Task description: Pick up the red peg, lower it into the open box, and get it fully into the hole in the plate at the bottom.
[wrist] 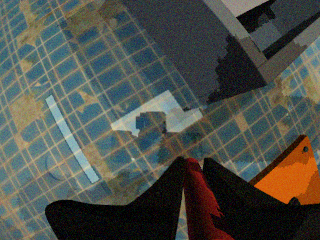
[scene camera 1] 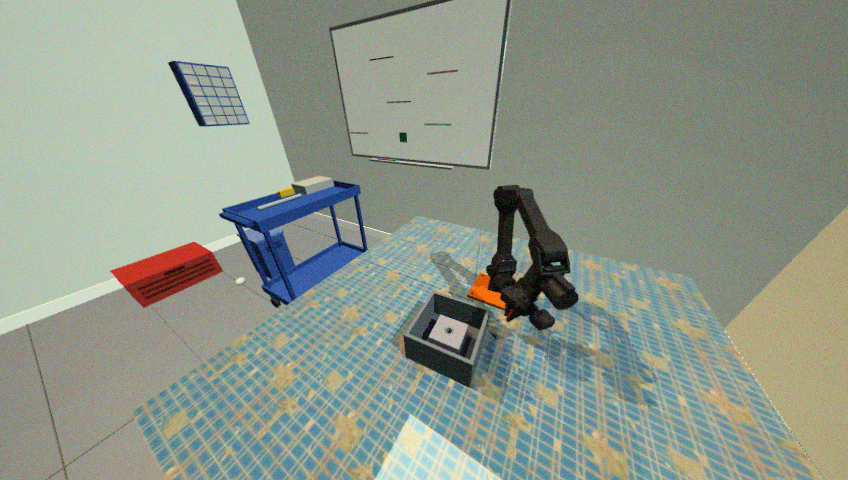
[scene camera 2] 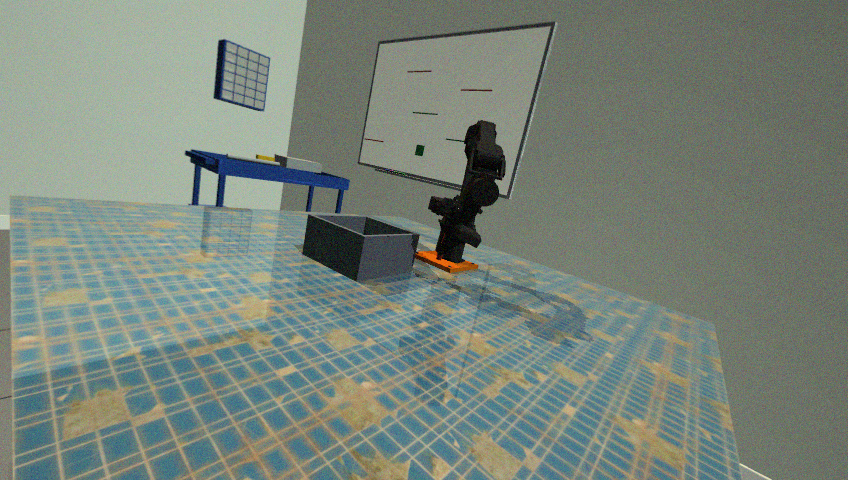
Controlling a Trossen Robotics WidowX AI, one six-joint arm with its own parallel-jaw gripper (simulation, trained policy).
Labels:
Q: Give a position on a light grey plate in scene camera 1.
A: At 448,333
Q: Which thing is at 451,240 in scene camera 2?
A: The gripper.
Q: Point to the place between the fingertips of the gripper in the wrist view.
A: At 193,163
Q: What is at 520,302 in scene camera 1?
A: The gripper.

